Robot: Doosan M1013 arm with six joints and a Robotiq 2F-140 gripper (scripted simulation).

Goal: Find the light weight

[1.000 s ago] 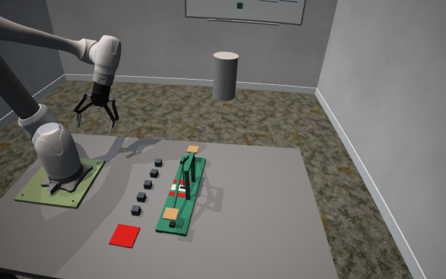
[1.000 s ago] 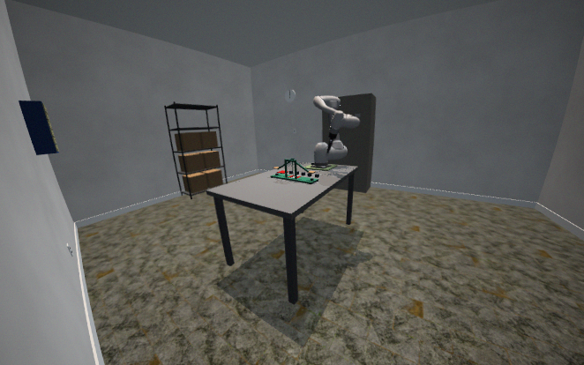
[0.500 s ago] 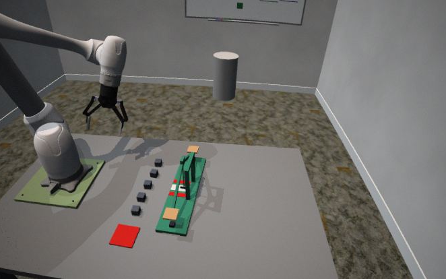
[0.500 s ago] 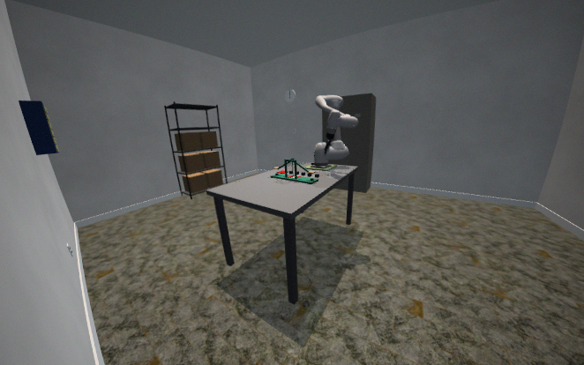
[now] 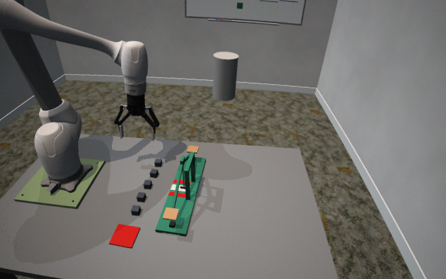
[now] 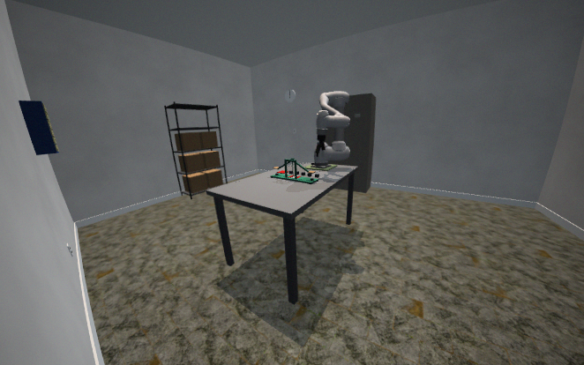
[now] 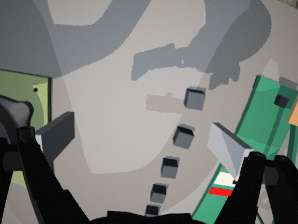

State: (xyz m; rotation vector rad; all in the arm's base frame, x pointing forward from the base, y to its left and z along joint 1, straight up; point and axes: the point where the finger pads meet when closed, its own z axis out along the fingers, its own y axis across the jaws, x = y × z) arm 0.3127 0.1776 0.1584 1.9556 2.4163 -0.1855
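The dark weight is 16 cm below my hand, 8 cm ahead of it and 2 cm to the left of it. From my hand the other things lie so: green rocker balance (26 cm ahead, 13 cm to the right, 8 cm below); red dish (41 cm to the right, 17 cm below, 10 cm ahead).
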